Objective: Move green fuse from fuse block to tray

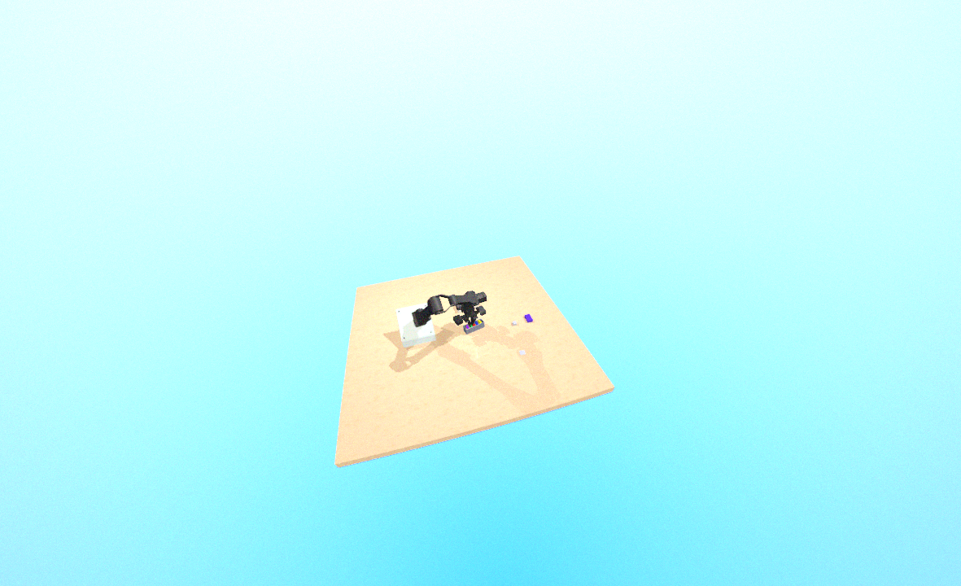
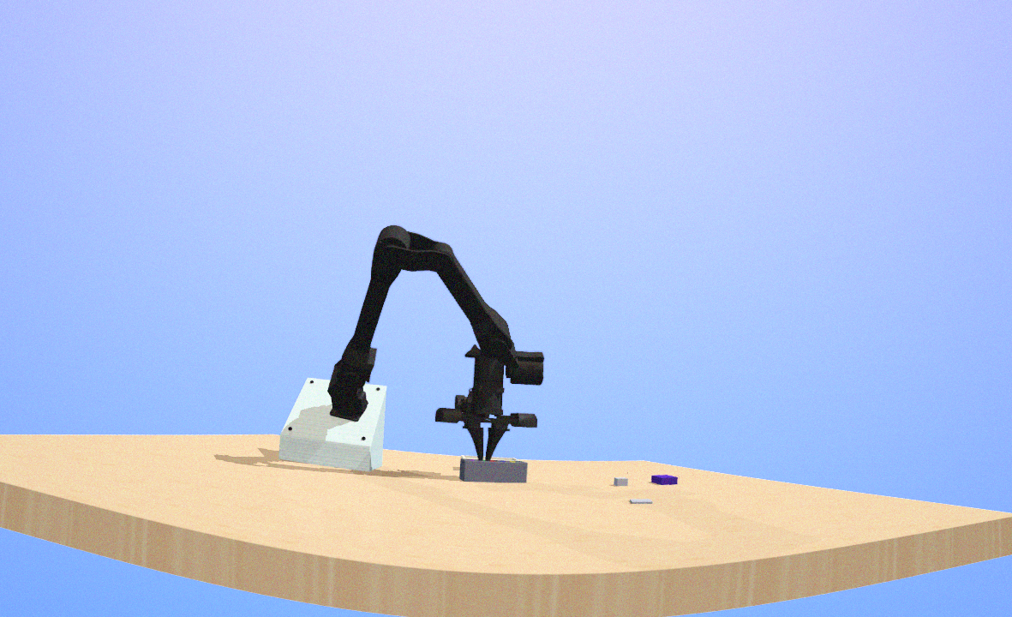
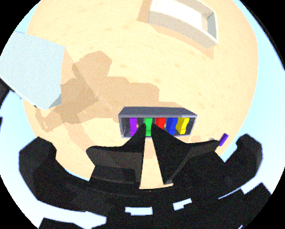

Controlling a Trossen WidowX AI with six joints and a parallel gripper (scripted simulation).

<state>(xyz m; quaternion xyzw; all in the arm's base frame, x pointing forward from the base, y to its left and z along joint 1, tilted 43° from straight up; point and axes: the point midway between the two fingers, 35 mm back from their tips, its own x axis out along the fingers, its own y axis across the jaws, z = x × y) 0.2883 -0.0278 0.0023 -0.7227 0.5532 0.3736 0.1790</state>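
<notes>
My gripper tip is 1 cm past the pale square tray, 23 cm to the right of it and 3 cm above it. The rest, counted from my gripper tip: grey cube (26 cm ahead, 3 cm below); then flat grey piece (25 cm ahead, 23 cm to the right, 3 cm below); then green fuse (1 cm below).
</notes>
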